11 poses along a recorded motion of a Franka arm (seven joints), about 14 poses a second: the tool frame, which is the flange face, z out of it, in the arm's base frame.
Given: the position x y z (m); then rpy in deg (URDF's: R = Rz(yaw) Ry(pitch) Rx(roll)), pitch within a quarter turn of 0, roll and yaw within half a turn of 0.
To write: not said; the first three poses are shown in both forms.
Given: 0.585 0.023 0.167 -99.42 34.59 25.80
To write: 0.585 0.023 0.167 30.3 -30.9 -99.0
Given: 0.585 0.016 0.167 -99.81 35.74 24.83
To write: 0.585 0.016 0.167 31.5 -30.3 -99.2
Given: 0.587 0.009 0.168 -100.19 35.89 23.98
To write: 0.587 0.009 0.168 31.6 -29.7 -99.5
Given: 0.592 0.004 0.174 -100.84 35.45 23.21
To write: 0.592 0.004 0.174 31.0 -29.2 -100.1
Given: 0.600 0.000 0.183 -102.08 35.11 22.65
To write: 0.600 0.000 0.183 30.1 -29.2 -101.3
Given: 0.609 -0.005 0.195 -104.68 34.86 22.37
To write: 0.609 -0.005 0.195 28.7 -30.1 -103.9
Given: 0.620 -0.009 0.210 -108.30 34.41 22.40
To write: 0.620 -0.009 0.210 26.3 -31.7 -107.7
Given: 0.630 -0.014 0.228 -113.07 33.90 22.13
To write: 0.630 -0.014 0.228 23.1 -33.3 -112.9
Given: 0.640 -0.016 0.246 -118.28 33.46 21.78
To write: 0.640 -0.016 0.246 19.5 -34.7 -118.7
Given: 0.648 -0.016 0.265 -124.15 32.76 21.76
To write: 0.648 -0.016 0.265 14.9 -36.1 -125.7
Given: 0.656 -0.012 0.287 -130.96 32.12 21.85
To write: 0.656 -0.012 0.287 9.3 -37.2 -134.2
